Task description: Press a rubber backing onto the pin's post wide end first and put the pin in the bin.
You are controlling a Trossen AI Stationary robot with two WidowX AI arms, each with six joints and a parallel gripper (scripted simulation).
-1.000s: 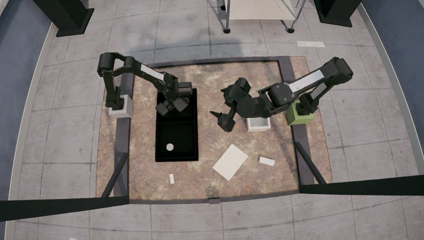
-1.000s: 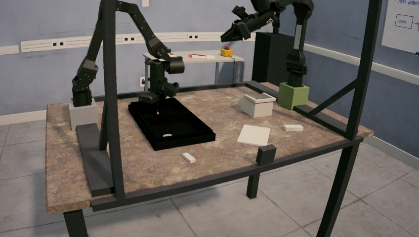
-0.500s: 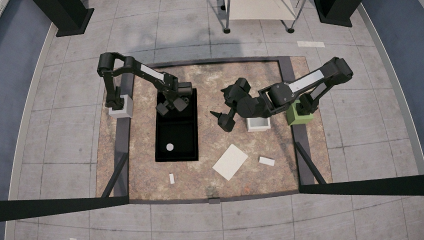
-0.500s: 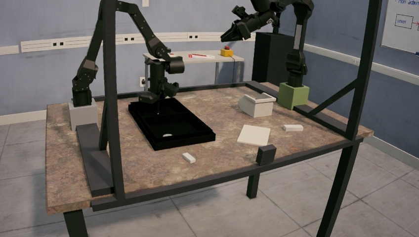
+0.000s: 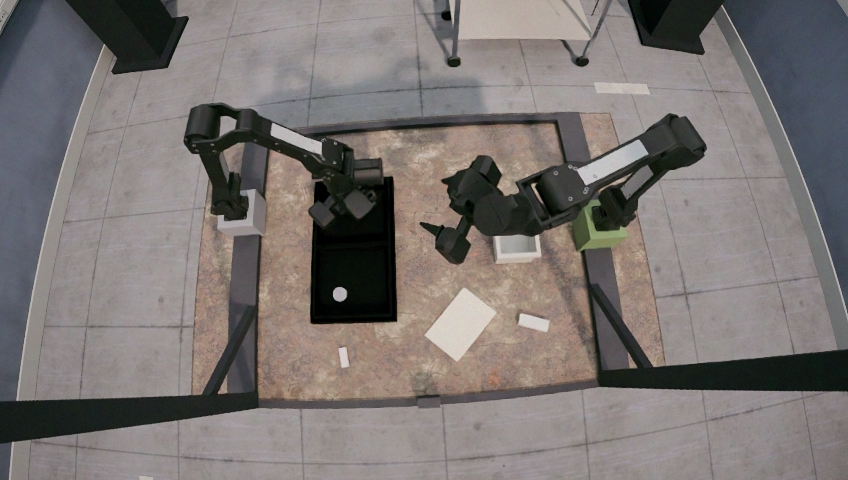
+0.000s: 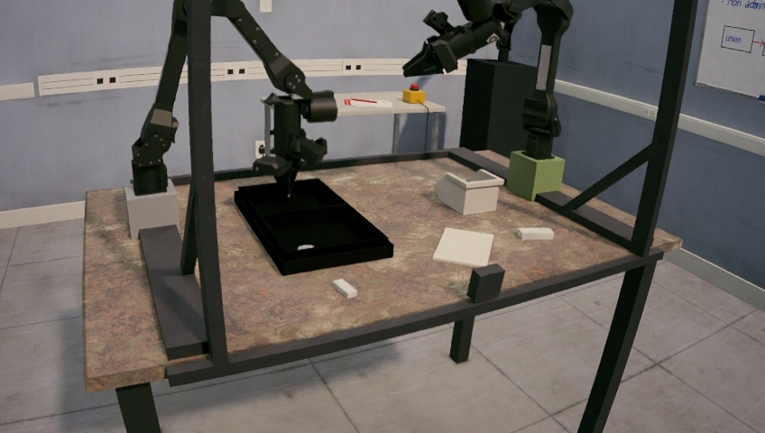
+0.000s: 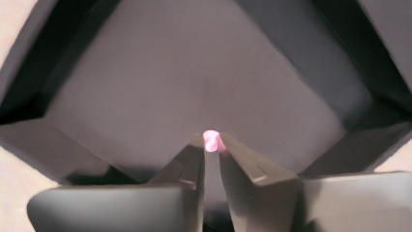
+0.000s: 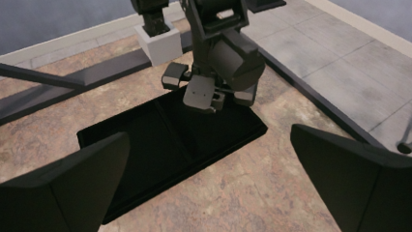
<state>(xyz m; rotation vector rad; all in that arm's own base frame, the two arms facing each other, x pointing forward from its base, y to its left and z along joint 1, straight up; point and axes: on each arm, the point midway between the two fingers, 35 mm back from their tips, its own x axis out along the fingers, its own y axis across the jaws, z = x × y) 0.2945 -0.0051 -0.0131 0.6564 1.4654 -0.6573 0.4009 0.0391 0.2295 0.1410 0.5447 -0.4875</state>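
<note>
Right now my left hand is 220 mm past the pin, 60 mm above it and 10 mm to the right of it. Round my left hand: flat white card 290 mm to the right, 280 mm behind, 70 mm below; then pink rubber backing 30 mm below; then black tray 100 mm behind, 50 mm below, 10 mm to the right.
</note>
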